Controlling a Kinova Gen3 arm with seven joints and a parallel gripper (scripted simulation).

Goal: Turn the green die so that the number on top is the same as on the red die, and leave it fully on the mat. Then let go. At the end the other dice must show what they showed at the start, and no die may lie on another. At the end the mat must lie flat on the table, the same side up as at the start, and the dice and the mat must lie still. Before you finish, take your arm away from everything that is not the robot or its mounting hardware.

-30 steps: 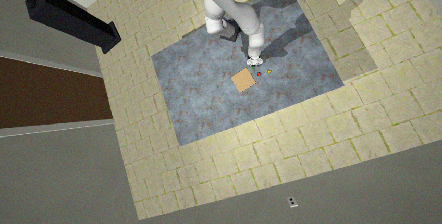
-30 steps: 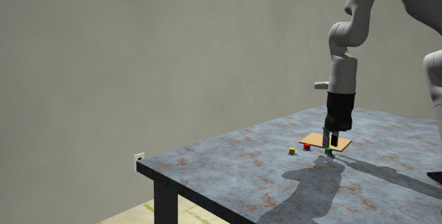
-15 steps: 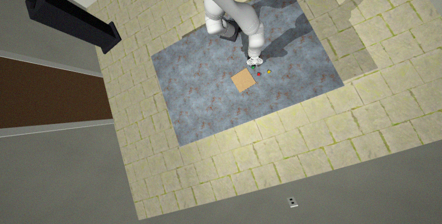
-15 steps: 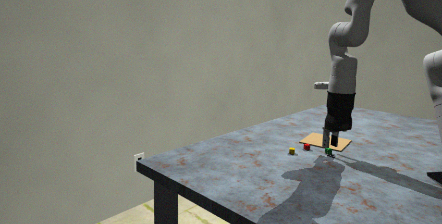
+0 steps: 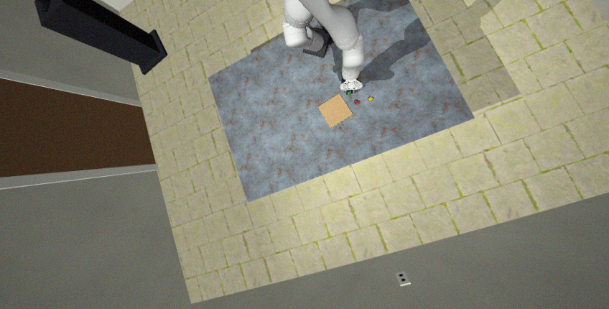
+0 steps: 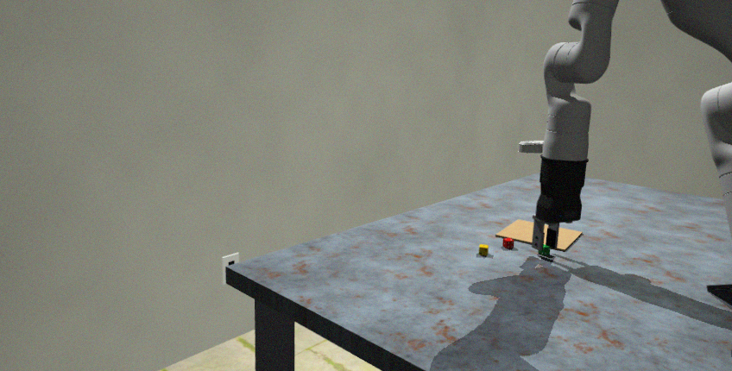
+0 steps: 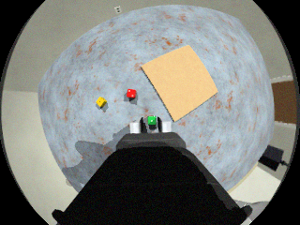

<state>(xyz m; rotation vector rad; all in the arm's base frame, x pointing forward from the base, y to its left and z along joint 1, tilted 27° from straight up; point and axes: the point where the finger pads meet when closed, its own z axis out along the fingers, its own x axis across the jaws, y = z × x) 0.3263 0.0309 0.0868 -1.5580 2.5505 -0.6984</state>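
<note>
The green die is 20 mm below my hand. Also, from my hand: red die: 70 mm ahead, 20 mm below; tan mat: 40 mm ahead, 110 mm to the right, 30 mm below; yellow die: 90 mm ahead, 70 mm to the left, 20 mm below.
</note>
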